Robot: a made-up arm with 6 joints.
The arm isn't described. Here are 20 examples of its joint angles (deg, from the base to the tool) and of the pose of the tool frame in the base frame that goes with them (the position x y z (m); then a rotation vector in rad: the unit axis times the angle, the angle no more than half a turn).
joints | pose
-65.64 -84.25 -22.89 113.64 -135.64 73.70 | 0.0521 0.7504 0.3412 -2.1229 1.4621 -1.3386
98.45 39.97 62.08 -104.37 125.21 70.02 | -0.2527 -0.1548 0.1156 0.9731 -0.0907 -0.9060
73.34 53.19 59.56 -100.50 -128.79 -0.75 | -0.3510 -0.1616 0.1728 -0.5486 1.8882 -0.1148
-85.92 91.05 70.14 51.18 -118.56 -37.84 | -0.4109 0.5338 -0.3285 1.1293 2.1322 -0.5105
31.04 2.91 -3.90 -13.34 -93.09 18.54 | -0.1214 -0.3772 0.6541 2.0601 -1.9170 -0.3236
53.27 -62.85 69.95 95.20 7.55 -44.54 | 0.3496 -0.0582 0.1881 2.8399 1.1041 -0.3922
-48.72 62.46 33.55 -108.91 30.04 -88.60 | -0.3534 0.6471 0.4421 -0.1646 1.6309 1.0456
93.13 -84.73 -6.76 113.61 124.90 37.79 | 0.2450 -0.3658 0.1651 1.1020 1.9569 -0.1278
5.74 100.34 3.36 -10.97 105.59 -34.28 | -0.3429 0.4781 0.7899 1.8607 1.0976 -1.7481
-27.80 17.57 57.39 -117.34 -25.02 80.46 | -0.1054 0.0913 0.6548 1.7804 -0.4026 0.4415
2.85 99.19 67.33 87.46 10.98 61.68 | -0.3351 0.6691 0.6603 -0.1675 0.2877 1.5172
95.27 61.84 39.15 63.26 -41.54 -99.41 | -0.4194 -0.4371 0.3461 1.7639 -0.2203 -1.4955
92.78 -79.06 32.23 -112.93 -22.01 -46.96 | 0.4282 -0.4187 0.1733 0.5182 1.1630 -1.9099
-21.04 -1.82 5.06 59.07 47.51 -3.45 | -0.1044 0.1894 0.8104 0.7142 -0.1809 -1.3085
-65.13 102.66 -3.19 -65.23 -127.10 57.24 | -0.4655 0.8664 0.2209 1.2958 -2.2942 1.1221
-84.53 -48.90 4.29 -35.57 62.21 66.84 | 0.2120 0.8403 0.3751 -1.3009 -0.1304 0.5166
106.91 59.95 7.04 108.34 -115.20 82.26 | -0.1260 -0.4303 0.2564 -1.4773 -1.4961 -1.3410
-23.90 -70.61 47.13 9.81 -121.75 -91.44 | 0.3718 0.1038 0.6175 1.2231 -1.6683 1.7267
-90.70 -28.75 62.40 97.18 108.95 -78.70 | 0.0250 0.4789 0.2355 1.9117 0.9024 -0.8851
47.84 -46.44 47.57 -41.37 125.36 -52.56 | 0.2940 -0.0229 0.2347 0.2299 1.3145 1.7660
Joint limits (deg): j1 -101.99..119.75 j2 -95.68..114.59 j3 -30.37..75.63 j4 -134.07..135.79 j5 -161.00..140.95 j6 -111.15..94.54
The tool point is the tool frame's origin. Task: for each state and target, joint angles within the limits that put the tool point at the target. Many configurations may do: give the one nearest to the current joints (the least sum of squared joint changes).
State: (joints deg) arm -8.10 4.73 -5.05 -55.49 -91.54 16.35
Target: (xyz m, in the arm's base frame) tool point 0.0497 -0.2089 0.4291
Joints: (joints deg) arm 7.02 -6.68 45.68 -52.11 -101.30 25.29
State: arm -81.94 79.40 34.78 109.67 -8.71 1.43
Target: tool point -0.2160 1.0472 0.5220
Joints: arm -38.29 114.59 1.75 61.53 -38.94 -19.61
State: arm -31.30 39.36 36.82 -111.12 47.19 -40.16
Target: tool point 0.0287 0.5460 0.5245
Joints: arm -61.21 -10.52 31.25 -103.23 56.89 -33.84
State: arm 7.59 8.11 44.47 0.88 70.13 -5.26
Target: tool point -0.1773 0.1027 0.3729
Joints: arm -6.78 24.87 71.15 7.85 82.79 -13.05
